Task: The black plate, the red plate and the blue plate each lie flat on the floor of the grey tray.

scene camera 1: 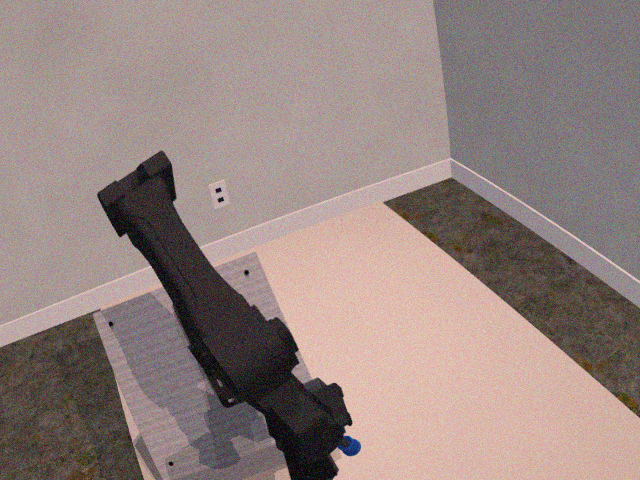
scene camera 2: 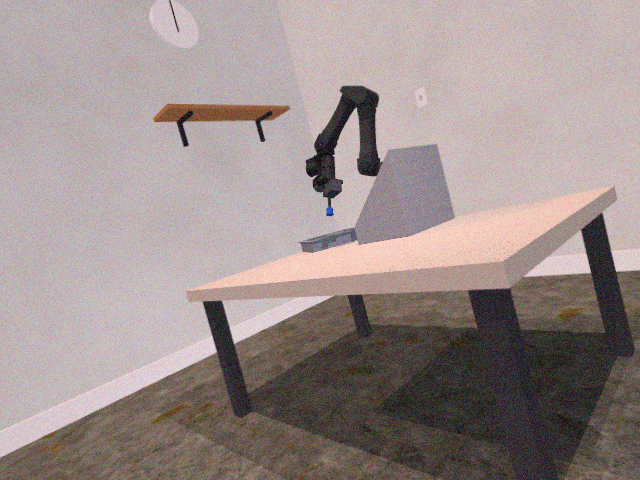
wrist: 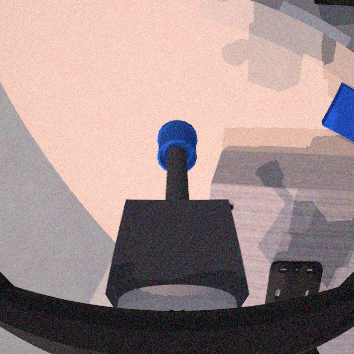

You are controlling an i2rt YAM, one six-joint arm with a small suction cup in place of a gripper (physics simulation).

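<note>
My suction cup, blue on a dark stem, is off. Nothing hangs from it. It is in the air above the table, higher than the tray. The grey tray stands beside the grey block in the second scene view. Its inside is hard to make out there. A grey strip, probably the tray's rim, crosses the wrist view's upper right. A blue slab, probably the blue plate, is cut off by the wrist view's right edge, apart from the cup. A black edge shows at the top right corner, unclear. The red plate does not show.
The arm's grey block rises from the pale table. In the wrist view it lies right of the cup. A wooden shelf and a clock are on the wall.
</note>
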